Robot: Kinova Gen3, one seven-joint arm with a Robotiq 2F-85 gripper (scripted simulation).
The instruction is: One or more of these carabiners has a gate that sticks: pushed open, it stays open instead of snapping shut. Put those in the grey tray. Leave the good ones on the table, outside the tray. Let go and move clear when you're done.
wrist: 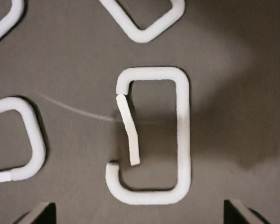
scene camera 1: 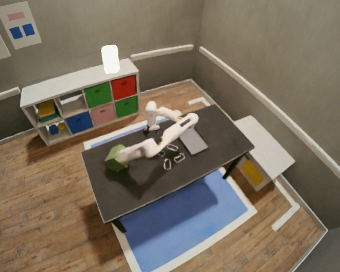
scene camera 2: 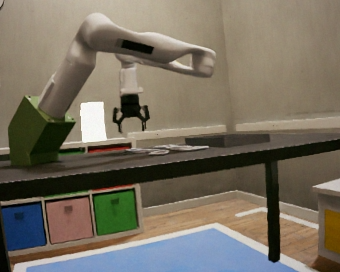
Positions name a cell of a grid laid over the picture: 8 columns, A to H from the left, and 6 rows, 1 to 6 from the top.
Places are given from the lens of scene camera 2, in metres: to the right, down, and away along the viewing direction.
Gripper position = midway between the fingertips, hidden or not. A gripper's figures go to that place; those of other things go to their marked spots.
my gripper (scene camera 2: D3): -0.15, -0.01, 1.13
grey tray (scene camera 2: F4): 0.19, 0.01, 0.93
